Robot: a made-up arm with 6 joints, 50 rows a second.
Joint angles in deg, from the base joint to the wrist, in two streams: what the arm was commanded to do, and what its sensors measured. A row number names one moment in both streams.
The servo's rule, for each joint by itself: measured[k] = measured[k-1] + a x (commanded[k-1-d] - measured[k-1]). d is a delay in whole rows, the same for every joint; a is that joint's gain. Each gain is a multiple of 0.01, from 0.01 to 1. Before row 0 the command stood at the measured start. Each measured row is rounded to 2 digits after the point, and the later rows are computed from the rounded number. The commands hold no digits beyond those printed.
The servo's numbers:
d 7
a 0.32 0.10 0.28 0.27 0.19 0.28
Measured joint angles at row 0:
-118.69 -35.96 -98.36 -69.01 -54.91 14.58
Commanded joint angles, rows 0 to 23:
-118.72 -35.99 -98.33 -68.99 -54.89 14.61
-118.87 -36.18 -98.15 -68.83 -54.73 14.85
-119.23 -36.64 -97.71 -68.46 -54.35 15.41
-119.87 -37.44 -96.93 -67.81 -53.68 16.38
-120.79 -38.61 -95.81 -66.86 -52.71 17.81
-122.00 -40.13 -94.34 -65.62 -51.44 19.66
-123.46 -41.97 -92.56 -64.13 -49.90 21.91
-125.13 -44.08 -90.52 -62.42 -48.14 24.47
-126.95 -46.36 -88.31 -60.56 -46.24 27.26
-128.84 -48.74 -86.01 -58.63 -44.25 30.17
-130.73 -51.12 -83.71 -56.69 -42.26 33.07
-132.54 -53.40 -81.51 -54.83 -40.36 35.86
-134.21 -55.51 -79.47 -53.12 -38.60 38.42
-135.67 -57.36 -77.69 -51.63 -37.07 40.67
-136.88 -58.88 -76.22 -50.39 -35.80 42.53
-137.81 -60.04 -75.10 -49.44 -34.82 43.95
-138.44 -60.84 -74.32 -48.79 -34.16 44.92
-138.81 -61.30 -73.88 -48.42 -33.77 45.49
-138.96 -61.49 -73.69 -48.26 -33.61 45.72
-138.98 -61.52 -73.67 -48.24 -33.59 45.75
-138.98 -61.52 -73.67 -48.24 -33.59 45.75
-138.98 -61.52 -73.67 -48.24 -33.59 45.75
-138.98 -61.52 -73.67 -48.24 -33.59 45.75
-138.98 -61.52 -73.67 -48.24 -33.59 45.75
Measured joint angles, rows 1 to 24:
-118.69 -35.96 -98.36 -69.01 -54.91 14.58
-118.69 -35.96 -98.36 -69.01 -54.91 14.58
-118.69 -35.96 -98.36 -69.01 -54.91 14.58
-118.69 -35.96 -98.36 -69.01 -54.91 14.58
-118.69 -35.96 -98.36 -69.01 -54.91 14.58
-118.69 -35.96 -98.36 -69.01 -54.91 14.58
-118.69 -35.96 -98.36 -69.01 -54.91 14.58
-118.70 -35.96 -98.35 -69.00 -54.91 14.59
-118.75 -35.98 -98.29 -68.95 -54.88 14.66
-118.90 -36.05 -98.13 -68.82 -54.78 14.87
-119.21 -36.19 -97.79 -68.55 -54.57 15.29
-119.72 -36.43 -97.24 -68.09 -54.22 16.00
-120.45 -36.80 -96.43 -67.42 -53.69 17.02
-121.41 -37.32 -95.35 -66.53 -52.97 18.39
-122.60 -38.00 -94.00 -65.42 -52.05 20.09
-123.99 -38.84 -92.41 -64.11 -50.95 22.10
-125.54 -39.83 -90.62 -62.63 -49.68 24.36
-127.20 -40.96 -88.69 -61.03 -48.27 26.80
-128.91 -42.20 -86.68 -59.36 -46.77 29.34
-130.61 -43.53 -84.66 -57.68 -45.22 31.88
-132.23 -44.91 -82.71 -56.05 -43.67 34.34
-133.72 -46.31 -80.89 -54.52 -42.17 36.63
-135.03 -47.68 -79.27 -53.15 -40.77 38.68
-136.12 -49.00 -77.88 -51.97 -39.51 40.43

